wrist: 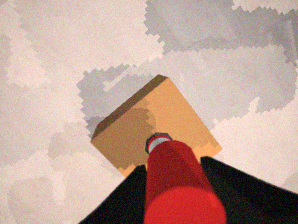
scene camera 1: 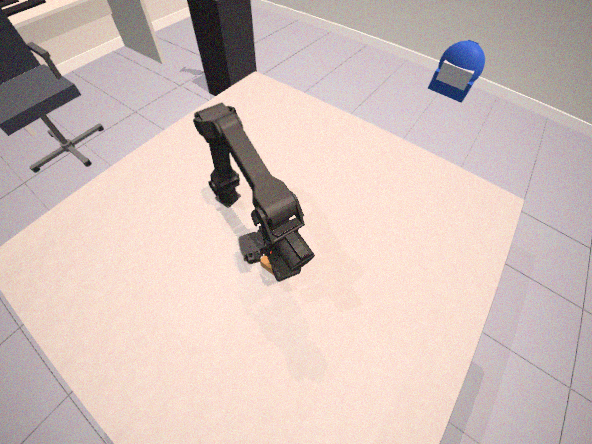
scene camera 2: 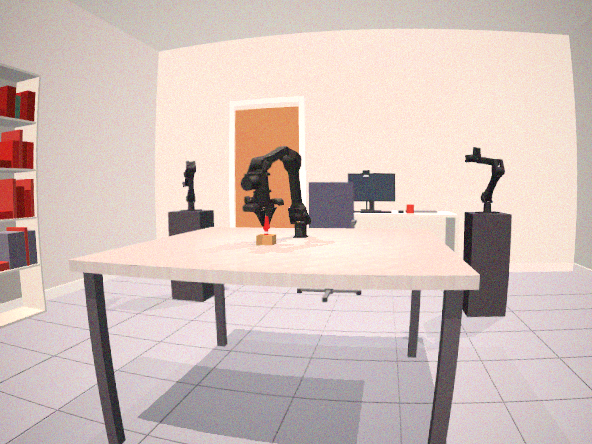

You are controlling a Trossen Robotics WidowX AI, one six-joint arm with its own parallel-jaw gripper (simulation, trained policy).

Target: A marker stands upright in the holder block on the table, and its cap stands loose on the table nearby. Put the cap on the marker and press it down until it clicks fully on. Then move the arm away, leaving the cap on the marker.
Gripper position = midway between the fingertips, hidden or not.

Observation:
I see my gripper (scene camera 1: 274, 252) and a holder block (wrist: 152, 84).
My gripper also shows in the wrist view (wrist: 173, 168) and in scene camera 2 (scene camera 2: 265, 225).

